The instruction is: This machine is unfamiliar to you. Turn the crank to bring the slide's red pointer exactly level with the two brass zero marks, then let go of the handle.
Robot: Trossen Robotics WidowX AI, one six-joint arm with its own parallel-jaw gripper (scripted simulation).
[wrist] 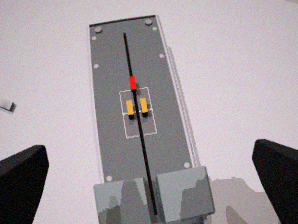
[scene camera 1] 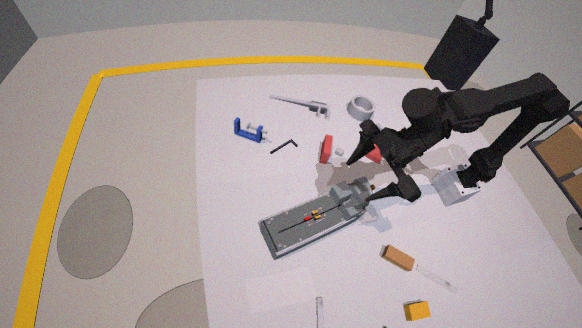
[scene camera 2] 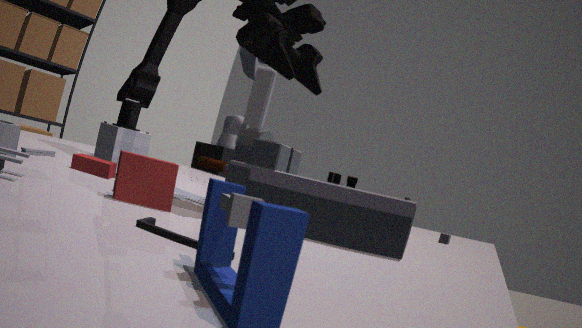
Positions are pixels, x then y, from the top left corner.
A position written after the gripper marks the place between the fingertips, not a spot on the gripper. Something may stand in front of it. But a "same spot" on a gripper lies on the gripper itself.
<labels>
gripper: wrist; scene camera 1 356, 181; scene camera 2
same spot on gripper: [wrist: 31, 165] = [scene camera 2: 316, 83]
</labels>
